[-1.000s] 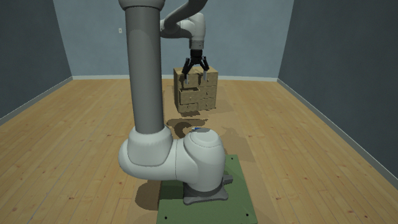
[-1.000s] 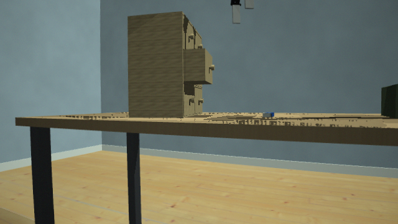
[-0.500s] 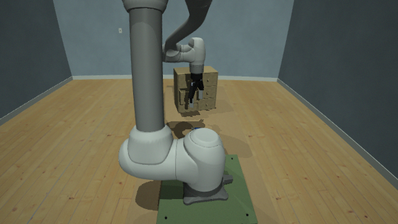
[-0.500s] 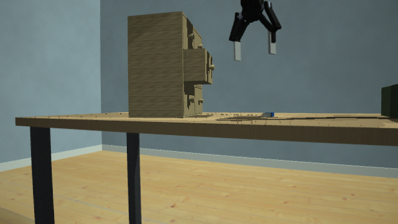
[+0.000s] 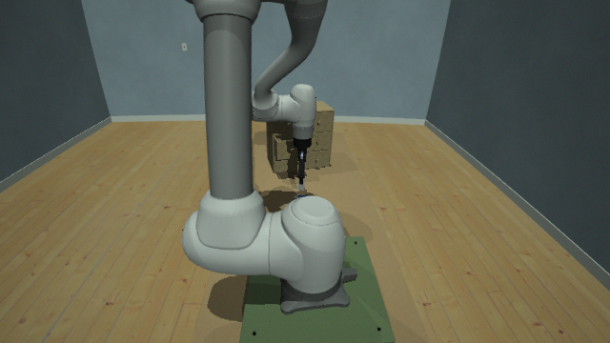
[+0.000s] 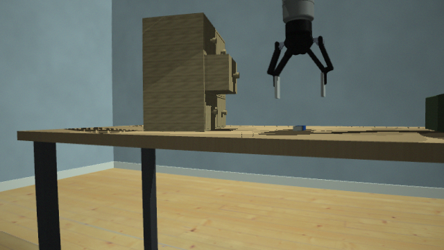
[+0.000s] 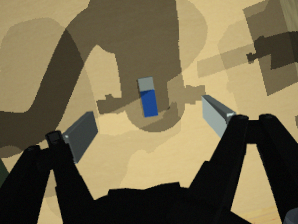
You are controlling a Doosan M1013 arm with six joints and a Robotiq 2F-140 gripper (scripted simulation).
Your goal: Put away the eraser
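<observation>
The blue eraser lies 1 cm to the left of my hand and 10 cm below it.
</observation>
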